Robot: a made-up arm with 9 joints.
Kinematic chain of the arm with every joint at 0, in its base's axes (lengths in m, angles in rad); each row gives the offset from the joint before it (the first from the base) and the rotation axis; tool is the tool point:
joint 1: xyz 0 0 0.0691 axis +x
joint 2: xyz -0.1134 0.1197 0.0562 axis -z
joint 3: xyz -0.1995 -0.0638 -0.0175 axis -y
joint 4: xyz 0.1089 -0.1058 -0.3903 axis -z
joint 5: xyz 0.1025 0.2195 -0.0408 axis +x
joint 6: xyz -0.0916 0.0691 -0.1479 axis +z
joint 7: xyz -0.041 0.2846 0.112 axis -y
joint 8: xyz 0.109 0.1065 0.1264 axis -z
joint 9: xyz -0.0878 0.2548 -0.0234 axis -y
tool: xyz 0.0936 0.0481 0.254
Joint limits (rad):
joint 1: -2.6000..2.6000
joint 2: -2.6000..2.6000
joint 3: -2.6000..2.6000
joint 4: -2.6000..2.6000
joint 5: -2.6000..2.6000
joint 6: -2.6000..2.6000
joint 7: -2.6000..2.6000
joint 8: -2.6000..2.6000
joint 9: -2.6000..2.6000
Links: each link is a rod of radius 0.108 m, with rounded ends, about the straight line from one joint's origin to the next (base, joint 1, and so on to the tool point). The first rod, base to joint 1, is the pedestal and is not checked.
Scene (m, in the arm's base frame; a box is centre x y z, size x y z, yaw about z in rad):
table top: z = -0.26
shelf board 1: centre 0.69 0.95 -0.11 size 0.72 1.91 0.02 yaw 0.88
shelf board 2: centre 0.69 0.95 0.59 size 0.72 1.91 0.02 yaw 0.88
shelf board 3: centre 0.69 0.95 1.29 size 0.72 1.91 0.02 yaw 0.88
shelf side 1: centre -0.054 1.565 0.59 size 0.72 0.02 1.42 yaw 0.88
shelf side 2: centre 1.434 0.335 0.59 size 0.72 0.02 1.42 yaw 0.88
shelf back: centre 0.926 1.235 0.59 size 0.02 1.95 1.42 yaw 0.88
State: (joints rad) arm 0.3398 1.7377 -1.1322 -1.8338 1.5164 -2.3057 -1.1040 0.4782 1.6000
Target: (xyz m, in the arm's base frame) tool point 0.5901 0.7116 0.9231
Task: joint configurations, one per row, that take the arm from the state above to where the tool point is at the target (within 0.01 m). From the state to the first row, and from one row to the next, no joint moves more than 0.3 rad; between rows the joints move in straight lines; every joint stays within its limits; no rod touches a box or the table.
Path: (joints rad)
1: 0.3362 1.5680 -1.1194 -1.8714 1.4285 -2.2013 -1.0694 0.2162 1.6403
2: 0.3327 1.3982 -1.1066 -1.9091 1.3406 -2.0970 -1.0348 -0.0459 1.6805
3: 0.3291 1.2285 -1.0938 -1.9467 1.2526 -1.9926 -1.0003 -0.3079 1.7208
4: 0.3255 1.0588 -1.0810 -1.9844 1.1647 -1.8883 -0.9657 -0.5699 1.7611
5: 0.4579 1.2310 -1.2257 -2.0413 1.2900 -1.8549 -0.9903 -0.2834 1.7709
6: 0.5902 1.4033 -1.3703 -2.0983 1.4152 -1.8216 -1.0148 0.0030 1.7808
7: 0.7225 1.5755 -1.5150 -2.1553 1.5404 -1.7882 -1.0394 0.2895 1.7907
8: 0.7056 1.7303 -1.4707 -2.0507 1.5838 -1.9696 -1.0811 0.4266 1.7272
9: 0.6886 1.8852 -1.4265 -1.9461 1.6273 -2.1511 -1.1227 0.5636 1.6636

